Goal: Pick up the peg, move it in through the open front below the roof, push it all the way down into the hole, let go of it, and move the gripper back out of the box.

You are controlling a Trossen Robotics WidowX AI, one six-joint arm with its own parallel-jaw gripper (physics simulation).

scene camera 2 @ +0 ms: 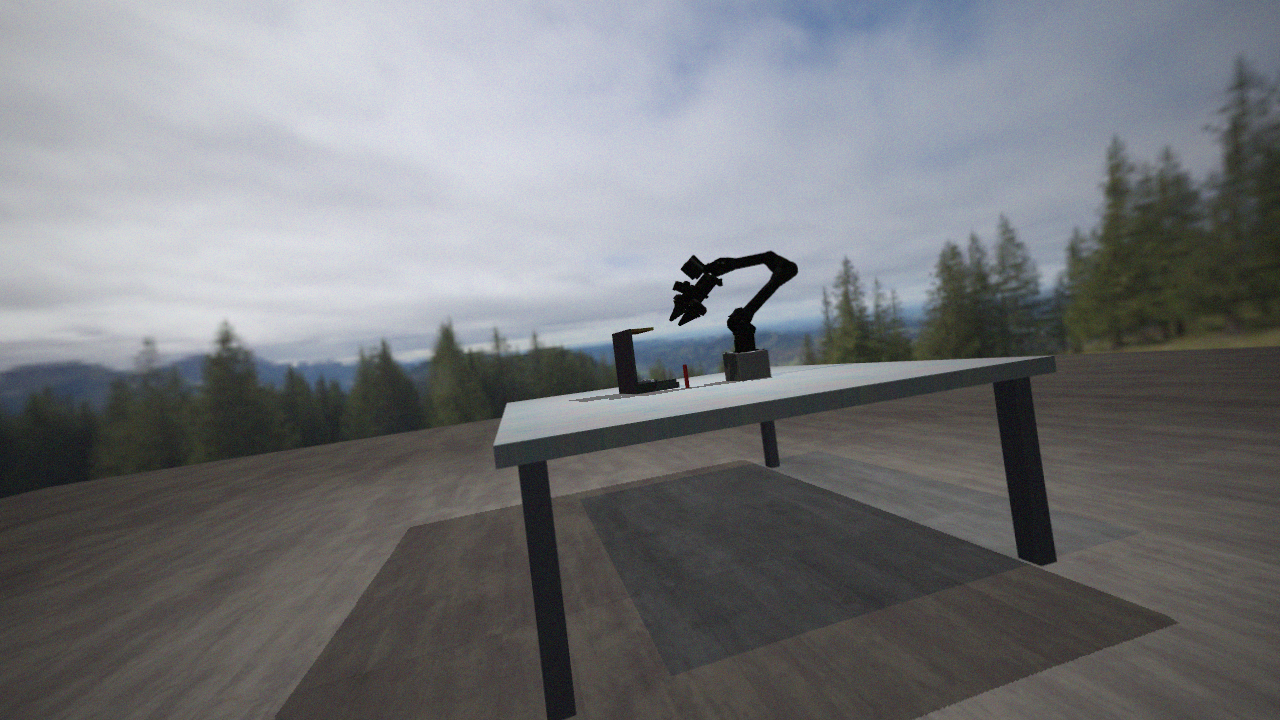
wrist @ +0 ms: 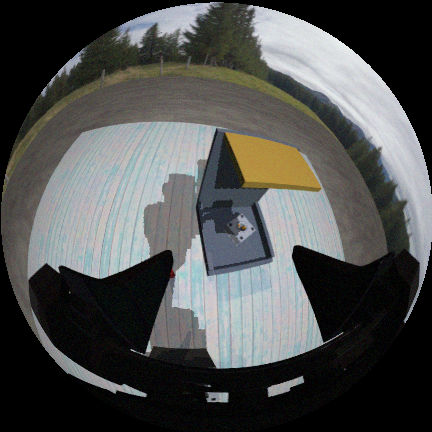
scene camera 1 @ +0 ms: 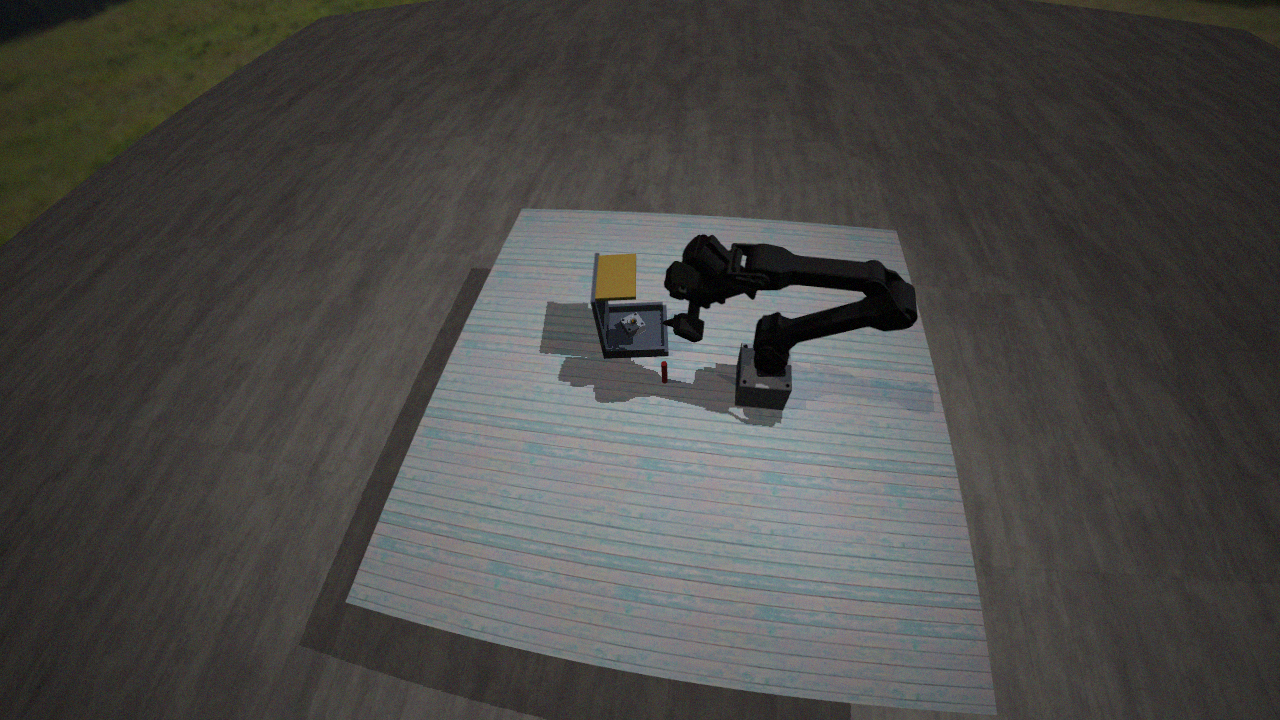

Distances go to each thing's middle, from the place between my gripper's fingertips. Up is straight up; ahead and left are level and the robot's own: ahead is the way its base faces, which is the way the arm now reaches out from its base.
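My gripper is 100 mm to the left of the yellow roof (scene camera 1: 616, 277), 120 mm short of it and 10 mm above it. Counting from my hand, I find the box (scene camera 1: 654, 342) 100 mm to the right, 90 mm ahead and 120 mm below, while the back wall of box (scene camera 2: 622, 341) is 90 mm to the right, 170 mm ahead and 110 mm below. Going by their middles, of the things named here the back wall of box is the farthest from my gripper.
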